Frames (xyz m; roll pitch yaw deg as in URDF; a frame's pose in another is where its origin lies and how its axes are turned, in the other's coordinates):
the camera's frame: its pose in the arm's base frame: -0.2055 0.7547 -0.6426 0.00 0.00 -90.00
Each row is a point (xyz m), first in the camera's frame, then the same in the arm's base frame.
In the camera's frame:
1: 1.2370 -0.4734 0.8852
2: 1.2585 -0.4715 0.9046
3: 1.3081 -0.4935 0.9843
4: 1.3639 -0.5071 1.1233
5: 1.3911 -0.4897 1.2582
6: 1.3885 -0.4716 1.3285
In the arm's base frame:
1: -0.6789 -0.4823 0.2426
2: -0.6770 -0.5038 0.2620
3: -0.6990 -0.5534 0.3417
4: -0.7126 -0.6092 0.4807
5: -0.6952 -0.6364 0.6156
6: -0.6771 -0.6338 0.6859

